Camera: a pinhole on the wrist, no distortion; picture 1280 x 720 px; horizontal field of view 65.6 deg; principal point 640.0 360.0 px. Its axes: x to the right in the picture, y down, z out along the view. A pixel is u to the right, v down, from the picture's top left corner.
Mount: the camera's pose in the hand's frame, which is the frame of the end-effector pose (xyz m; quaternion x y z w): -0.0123 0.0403 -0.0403 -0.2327 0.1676 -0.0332 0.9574
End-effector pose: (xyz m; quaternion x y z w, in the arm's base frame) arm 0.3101 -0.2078 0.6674 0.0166 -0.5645 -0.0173 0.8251
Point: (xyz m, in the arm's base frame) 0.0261 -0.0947 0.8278
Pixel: 440.1 87.1
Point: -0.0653 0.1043 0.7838
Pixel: 219.1 460.0
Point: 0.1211 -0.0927 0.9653
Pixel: 880.2 167.8
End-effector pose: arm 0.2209 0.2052 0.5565 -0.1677 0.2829 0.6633 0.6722
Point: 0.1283 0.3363 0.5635
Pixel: 1065.2 372.1
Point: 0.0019 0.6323 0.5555
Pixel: 1178.4 489.3
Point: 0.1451 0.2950 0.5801
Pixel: 884.6 296.5
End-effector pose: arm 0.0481 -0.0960 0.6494 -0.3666 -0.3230 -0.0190 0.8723
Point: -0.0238 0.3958 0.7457
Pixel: 511.9 370.1
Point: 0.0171 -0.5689 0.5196
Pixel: behind the camera
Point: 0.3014 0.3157 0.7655
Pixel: 1189.8 633.7
